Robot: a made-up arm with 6 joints.
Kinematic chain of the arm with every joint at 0, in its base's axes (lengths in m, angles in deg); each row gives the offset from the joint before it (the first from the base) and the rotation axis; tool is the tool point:
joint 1: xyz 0 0 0.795 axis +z
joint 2: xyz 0.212 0 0 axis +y
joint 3: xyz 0 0 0.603 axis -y
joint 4: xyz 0 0 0.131 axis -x
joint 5: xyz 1.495 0 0 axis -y
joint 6: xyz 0.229 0 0 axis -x
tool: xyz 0 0 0
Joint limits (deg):
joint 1: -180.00..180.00
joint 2: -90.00..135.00
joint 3: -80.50..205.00
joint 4: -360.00..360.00
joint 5: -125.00..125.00
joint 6: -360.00..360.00
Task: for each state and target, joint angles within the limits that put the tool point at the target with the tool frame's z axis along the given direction. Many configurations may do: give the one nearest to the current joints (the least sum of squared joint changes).
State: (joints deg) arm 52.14 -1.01 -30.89 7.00 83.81 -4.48
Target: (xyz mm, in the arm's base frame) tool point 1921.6 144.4 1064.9 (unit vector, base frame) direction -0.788 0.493 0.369
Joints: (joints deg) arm 2.55 16.18 -7.89 15.11 79.23 30.19
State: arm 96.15 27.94 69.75 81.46 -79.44 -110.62
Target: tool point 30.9 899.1 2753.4 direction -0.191 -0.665 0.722
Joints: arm 101.73 4.22 61.55 110.99 -94.83 -73.85
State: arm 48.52 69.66 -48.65 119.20 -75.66 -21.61
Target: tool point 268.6 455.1 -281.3 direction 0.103 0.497 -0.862
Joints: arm 82.79 55.66 -50.88 105.22 -108.65 -43.96
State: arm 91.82 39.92 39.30 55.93 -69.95 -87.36
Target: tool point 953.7 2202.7 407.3 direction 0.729 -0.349 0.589
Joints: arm 69.41 80.04 61.69 50.58 -41.89 -112.18
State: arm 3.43 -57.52 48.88 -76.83 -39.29 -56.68
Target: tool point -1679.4 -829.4 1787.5 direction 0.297 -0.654 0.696
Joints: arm 29.53 -64.92 84.65 -96.21 -27.82 -29.14
